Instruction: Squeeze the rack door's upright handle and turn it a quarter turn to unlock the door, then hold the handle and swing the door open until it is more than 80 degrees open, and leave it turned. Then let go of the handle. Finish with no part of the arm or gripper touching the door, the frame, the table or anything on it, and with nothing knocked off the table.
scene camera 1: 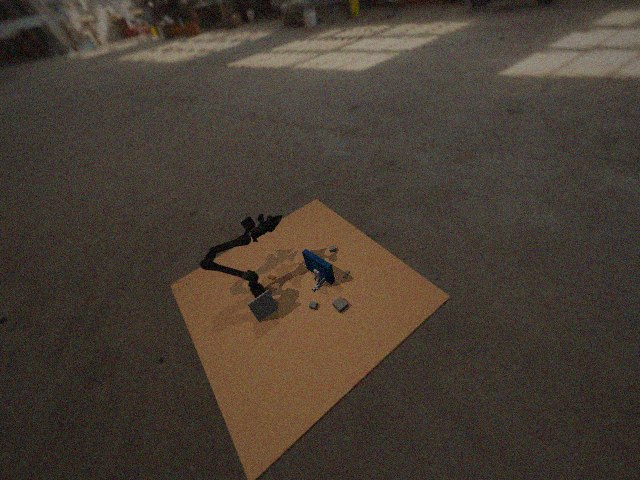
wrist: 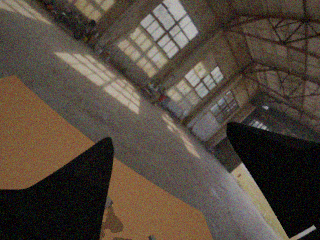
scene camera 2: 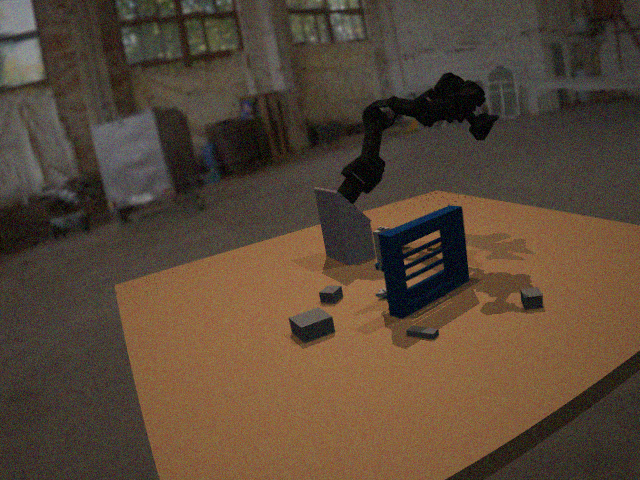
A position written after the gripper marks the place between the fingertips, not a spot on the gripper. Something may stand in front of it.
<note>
The gripper (scene camera 2: 488, 105) is open, with nothing in its grasp. Also in view: a blue rack door (scene camera 2: 445, 249).
The gripper shows as well in the wrist view (wrist: 171, 135).
</note>
